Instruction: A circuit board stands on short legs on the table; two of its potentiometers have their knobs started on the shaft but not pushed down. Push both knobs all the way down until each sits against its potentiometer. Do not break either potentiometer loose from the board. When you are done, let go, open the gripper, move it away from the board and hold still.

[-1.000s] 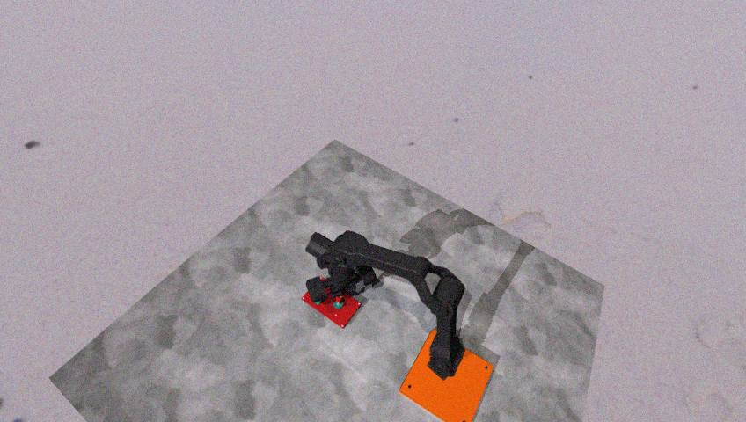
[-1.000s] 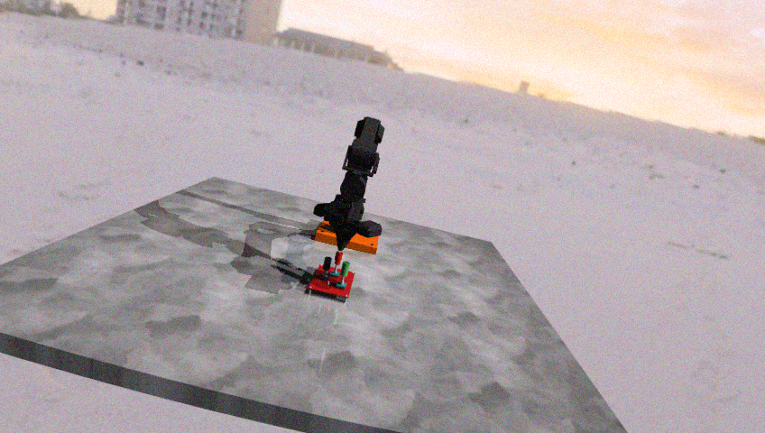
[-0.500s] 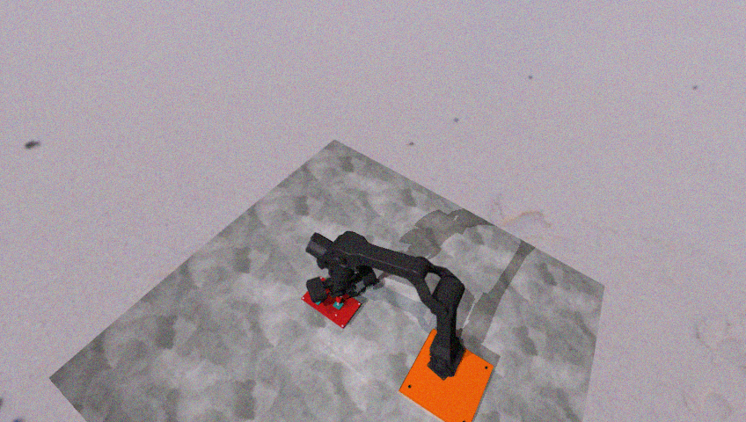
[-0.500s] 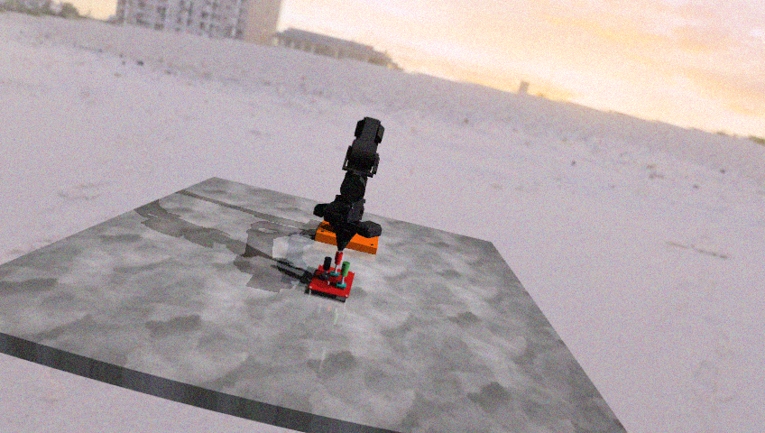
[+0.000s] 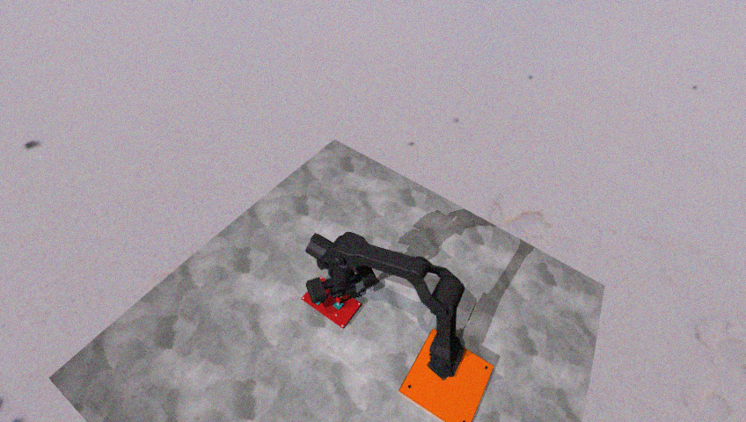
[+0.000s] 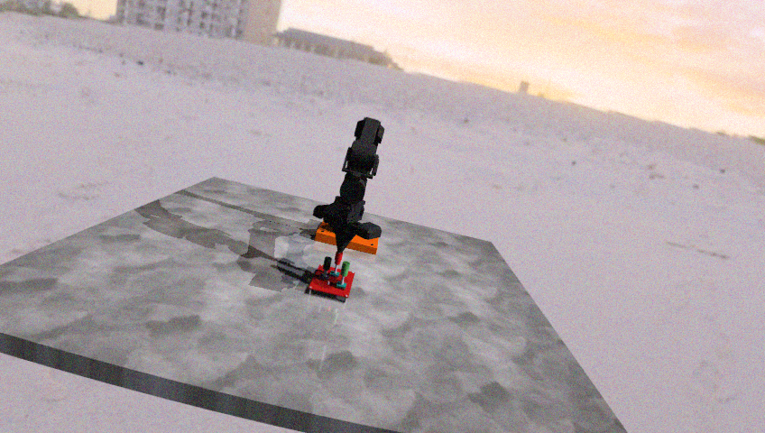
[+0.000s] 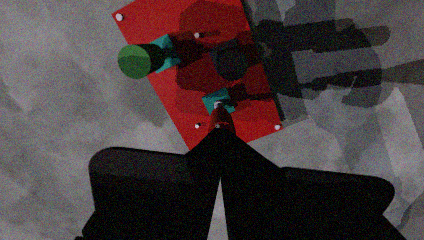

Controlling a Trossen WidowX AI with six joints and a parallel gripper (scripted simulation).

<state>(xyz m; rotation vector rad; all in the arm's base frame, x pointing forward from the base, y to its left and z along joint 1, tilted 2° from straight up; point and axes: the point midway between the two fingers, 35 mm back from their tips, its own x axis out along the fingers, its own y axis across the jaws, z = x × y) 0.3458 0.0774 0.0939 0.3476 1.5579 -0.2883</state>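
The red knob is 10 mm below my gripper tip. Round my gripper tip: green knob 50 mm ahead, 30 mm to the left, 20 mm below.
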